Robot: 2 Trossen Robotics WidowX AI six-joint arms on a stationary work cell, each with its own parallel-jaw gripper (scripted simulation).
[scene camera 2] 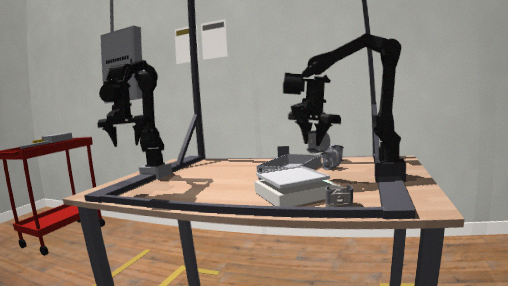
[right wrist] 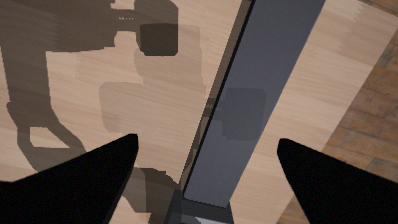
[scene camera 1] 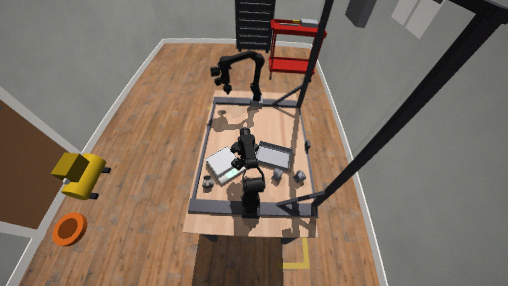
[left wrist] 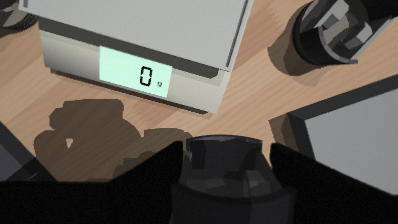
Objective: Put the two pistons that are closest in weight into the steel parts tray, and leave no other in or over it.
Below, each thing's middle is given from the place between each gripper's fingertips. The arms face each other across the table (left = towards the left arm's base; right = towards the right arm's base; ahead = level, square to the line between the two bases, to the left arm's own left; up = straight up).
Labels:
Right now my left hand is 150 mm short of the scale plate [scene camera 2: 286, 177], 110 mm above it and 40 mm to the left of it. Also, from my left hand: steel parts tray [scene camera 1: 269, 154] 190 mm behind, 150 mm below, 120 mm to the right; white scale [scene camera 2: 296, 195] 140 mm ahead, 130 mm below, 30 mm to the right.
Right now my right hand is 56 cm to the right of the scale plate, 14 cm above it and 4 cm past it. Also, from my right hand: steel parts tray (48 cm to the left, 37 cm behind, 19 cm below); then white scale (57 cm to the left, 16 cm below, 5 cm behind).

